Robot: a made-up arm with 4 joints.
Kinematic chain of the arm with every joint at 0, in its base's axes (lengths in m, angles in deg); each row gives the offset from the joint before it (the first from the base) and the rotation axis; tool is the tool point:
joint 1: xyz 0 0 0.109 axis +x
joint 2: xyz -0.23 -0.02 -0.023 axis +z
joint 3: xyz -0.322 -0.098 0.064 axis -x
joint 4: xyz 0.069 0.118 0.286 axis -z
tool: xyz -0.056 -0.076 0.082
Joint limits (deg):
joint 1: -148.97..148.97
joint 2: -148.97..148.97
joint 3: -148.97..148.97
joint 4: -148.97..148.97
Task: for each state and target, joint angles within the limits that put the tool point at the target. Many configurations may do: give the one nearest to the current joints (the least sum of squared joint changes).
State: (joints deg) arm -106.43 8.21 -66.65 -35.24
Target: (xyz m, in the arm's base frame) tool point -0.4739 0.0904 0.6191
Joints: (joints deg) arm -84.67 5.40 -79.57 -14.69
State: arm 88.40 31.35 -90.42 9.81
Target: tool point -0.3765 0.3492 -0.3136
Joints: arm 119.44 19.30 -118.40 0.77
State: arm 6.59 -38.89 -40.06 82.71
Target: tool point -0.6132 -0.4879 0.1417
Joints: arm 29.13 -6.49 -79.69 81.26
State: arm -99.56 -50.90 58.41 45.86
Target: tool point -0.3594 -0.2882 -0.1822
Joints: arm -129.45 -34.15 83.39 55.84
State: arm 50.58 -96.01 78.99 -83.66
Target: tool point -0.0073 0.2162 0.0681
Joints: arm 37.84 -93.24 114.15 -88.99
